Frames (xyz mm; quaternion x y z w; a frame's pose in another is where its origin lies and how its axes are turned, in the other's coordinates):
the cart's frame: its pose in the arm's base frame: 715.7 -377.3 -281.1 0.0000 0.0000 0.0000 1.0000
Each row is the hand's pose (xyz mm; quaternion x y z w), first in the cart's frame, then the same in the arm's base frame.
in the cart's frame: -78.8 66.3 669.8 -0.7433 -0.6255 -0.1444 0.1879
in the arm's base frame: 636.9 -311.0 388.7 -0.7433 -0.6255 -0.1444 0.1879
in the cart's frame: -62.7 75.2 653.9 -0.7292 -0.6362 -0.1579 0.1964
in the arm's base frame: 653.0 -302.1 372.8 -0.7292 -0.6362 -0.1579 0.1964
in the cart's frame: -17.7 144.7 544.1 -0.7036 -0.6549 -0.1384 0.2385
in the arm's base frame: 698.0 -232.6 263.0 -0.7036 -0.6549 -0.1384 0.2385
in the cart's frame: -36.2 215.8 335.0 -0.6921 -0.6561 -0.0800 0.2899
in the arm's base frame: 679.5 -161.5 53.9 -0.6921 -0.6561 -0.0800 0.2899
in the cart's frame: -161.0 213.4 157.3 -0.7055 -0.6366 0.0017 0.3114
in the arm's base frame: 554.7 -163.9 -123.8 -0.7055 -0.6366 0.0017 0.3114
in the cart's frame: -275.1 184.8 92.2 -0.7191 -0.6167 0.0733 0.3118
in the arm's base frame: 440.6 -192.5 -188.9 -0.7191 -0.6167 0.0733 0.3118
